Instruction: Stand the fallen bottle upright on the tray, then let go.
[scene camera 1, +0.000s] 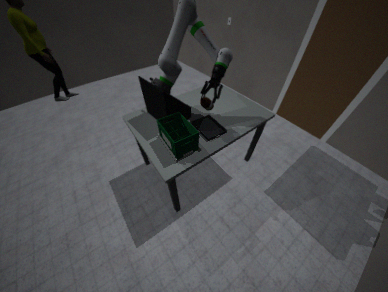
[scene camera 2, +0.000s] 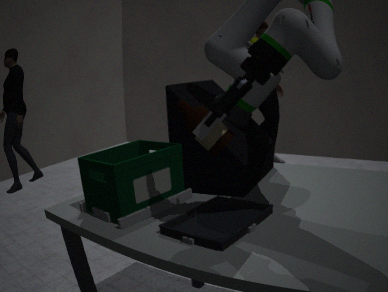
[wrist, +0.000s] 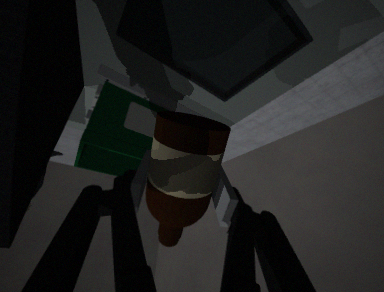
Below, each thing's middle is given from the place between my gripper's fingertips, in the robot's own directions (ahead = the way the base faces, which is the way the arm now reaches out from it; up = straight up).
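Scene:
Brown bottle (wrist: 187, 150): 10 mm left of my hand, 10 mm above it.

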